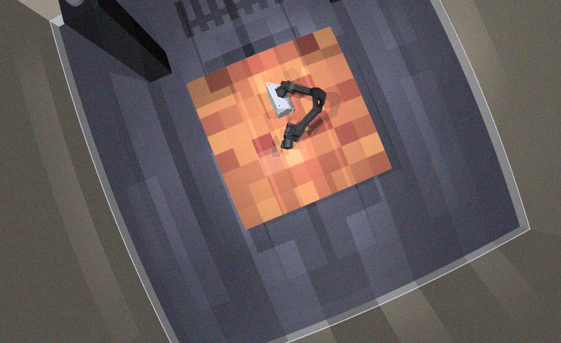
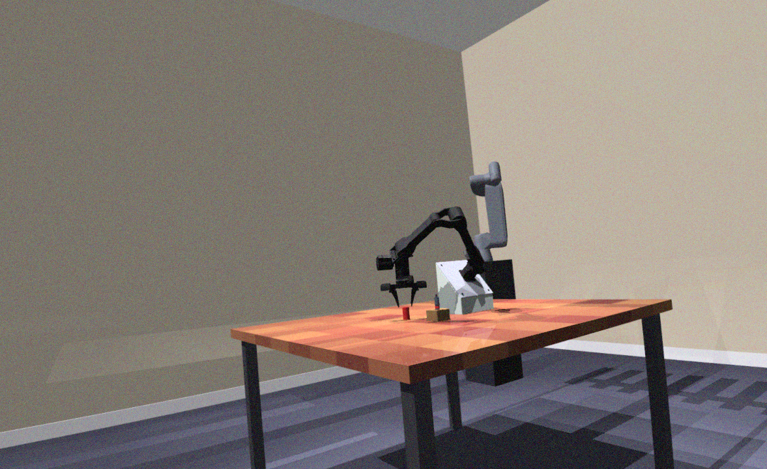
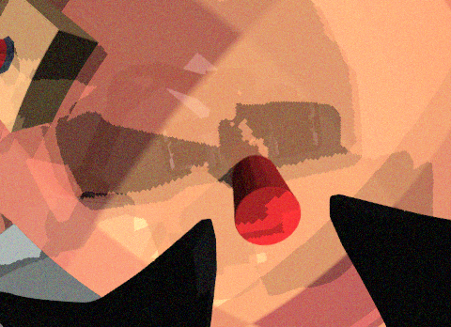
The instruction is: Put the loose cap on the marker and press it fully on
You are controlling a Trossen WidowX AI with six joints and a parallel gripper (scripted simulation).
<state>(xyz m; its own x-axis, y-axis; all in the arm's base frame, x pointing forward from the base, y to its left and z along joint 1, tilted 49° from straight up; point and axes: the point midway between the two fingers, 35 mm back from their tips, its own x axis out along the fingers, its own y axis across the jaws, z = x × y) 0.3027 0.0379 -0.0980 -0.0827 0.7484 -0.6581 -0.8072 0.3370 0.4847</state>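
My gripper tip is 3 cm above the red cap. Round my gripper tip: dark marker: 4 cm behind, 16 cm to the left, 2 cm above.
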